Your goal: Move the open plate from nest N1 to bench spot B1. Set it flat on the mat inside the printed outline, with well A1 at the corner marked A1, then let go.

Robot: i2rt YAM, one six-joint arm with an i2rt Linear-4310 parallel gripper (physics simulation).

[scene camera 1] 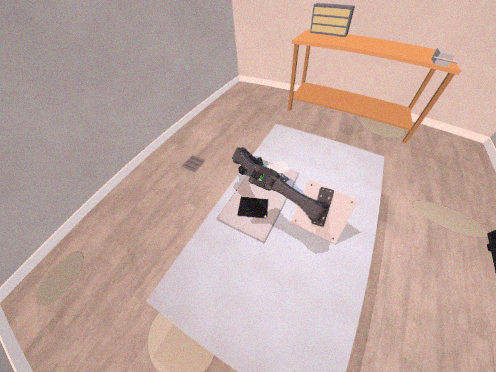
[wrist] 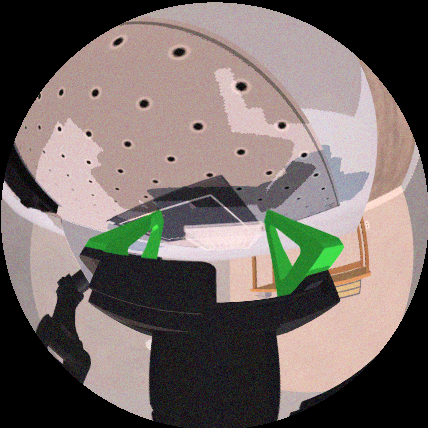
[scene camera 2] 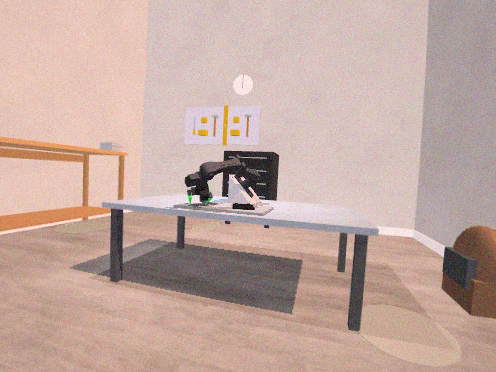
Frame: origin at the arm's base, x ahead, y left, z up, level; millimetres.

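Where they show: gripper, fingertip midpoint: [wrist: 213,215] [scene camera 2: 198,203]; arm's base at its link origin: [scene camera 1: 322,207] [wrist: 90,273] [scene camera 2: 243,186].
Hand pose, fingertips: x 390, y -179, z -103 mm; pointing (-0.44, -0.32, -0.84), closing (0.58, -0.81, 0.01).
Note:
Each offset is from my fingertips to the top centre of the thing. "spot": to the spot under its first point. Level surfaces: height alone.
The pale open plate @[dx -65, dy -68, dz +12 mm] [wrist: 225,236] shows between and beyond the fingers in the wrist view. It overlaps part of the printed outline @[spot: dx +23, dy +19, dz -4 mm] [wrist: 210,195] on the dark mat @[dz -4 mm] [wrist: 222,183], and its long edge looks turned relative to the outline's lines. Its wells and the A1 mark are too small to read, and I cannot tell if it lies fully flat. My gripper [scene camera 1: 261,169] [scene camera 2: 199,201] [wrist: 213,215] is open, with green fingertips low over the board and apart from each other, holding nothing. In scene camera 1 the arm hides most of the mat and plate.
A black square block @[dx -38, dy +268, dz +12 mm] [scene camera 1: 252,206] [scene camera 2: 243,206] sits on the perforated board @[dx -41, dy +161, dz -5 mm] [scene camera 1: 235,220] [wrist: 165,115]; I cannot tell whether it is nest N1. The arm's base plate [scene camera 1: 345,220] stands beside the board on the pale table @[dz -19 mm] [scene camera 1: 240,300] [scene camera 2: 320,215]. An orange shelf bench [scene camera 1: 370,46] stands by the wall.

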